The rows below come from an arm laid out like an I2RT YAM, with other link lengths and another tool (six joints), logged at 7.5 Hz.
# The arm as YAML. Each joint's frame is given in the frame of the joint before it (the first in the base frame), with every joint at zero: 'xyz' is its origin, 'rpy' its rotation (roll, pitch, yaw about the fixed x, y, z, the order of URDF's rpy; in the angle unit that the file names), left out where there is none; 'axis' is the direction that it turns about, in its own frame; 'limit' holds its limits. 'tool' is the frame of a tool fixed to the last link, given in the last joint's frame.
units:
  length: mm
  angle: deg
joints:
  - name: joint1
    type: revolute
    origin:
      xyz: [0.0, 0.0, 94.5]
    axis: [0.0, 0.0, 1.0]
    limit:
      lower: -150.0
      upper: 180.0
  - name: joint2
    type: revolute
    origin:
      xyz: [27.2, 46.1, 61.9]
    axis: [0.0, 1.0, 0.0]
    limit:
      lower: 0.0
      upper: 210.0
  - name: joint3
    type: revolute
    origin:
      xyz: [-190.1, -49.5, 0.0]
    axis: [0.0, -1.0, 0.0]
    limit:
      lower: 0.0
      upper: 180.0
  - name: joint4
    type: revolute
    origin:
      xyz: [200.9, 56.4, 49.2]
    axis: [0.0, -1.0, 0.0]
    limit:
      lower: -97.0
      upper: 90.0
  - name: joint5
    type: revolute
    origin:
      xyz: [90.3, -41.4, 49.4]
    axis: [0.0, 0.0, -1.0]
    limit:
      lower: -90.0
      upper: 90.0
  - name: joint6
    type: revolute
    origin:
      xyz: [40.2, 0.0, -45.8]
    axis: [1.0, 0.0, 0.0]
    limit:
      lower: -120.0
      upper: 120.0
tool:
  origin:
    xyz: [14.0, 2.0, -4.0]
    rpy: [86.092, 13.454, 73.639]
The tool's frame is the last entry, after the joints.
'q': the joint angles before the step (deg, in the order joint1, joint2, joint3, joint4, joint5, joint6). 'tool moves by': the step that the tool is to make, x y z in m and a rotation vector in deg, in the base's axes. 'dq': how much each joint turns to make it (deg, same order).
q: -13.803 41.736 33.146 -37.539 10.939 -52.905
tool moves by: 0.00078 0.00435 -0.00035 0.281 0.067 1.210
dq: 1.288 0.022 0.001 -0.153 -0.132 0.240
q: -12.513 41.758 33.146 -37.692 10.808 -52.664
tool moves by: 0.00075 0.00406 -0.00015 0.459 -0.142 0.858
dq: 1.203 0.000 0.000 -0.066 -0.108 0.590
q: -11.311 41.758 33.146 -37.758 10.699 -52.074
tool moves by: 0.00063 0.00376 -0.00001 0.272 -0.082 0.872
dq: 1.136 0.000 0.022 -0.065 -0.023 0.393
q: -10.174 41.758 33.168 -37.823 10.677 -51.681
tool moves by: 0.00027 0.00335 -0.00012 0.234 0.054 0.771
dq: 1.005 -0.002 0.042 -0.197 0.000 0.328
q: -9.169 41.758 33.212 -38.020 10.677 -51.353
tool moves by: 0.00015 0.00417 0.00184 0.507 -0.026 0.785
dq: 1.222 0.021 0.610 -0.764 -0.067 0.676
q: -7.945 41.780 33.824 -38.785 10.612 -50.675
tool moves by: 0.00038 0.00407 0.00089 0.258 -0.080 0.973
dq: 1.225 -0.002 0.262 -0.286 -0.021 0.372
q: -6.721 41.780 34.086 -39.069 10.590 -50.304
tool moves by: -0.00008 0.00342 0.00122 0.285 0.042 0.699
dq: 1.026 0.000 0.416 -0.568 0.021 0.437
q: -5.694 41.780 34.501 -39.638 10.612 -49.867
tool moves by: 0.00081 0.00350 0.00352 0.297 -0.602 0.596
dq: 1.092 0.000 0.765 -0.304 0.085 0.611
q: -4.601 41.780 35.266 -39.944 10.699 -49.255
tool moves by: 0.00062 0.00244 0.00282 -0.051 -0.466 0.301
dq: 0.852 0.024 0.593 -0.175 0.394 0.394
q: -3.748 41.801 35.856 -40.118 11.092 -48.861
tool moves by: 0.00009 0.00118 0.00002 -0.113 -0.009 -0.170
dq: 0.502 0.088 0.044 -0.022 0.547 0.414
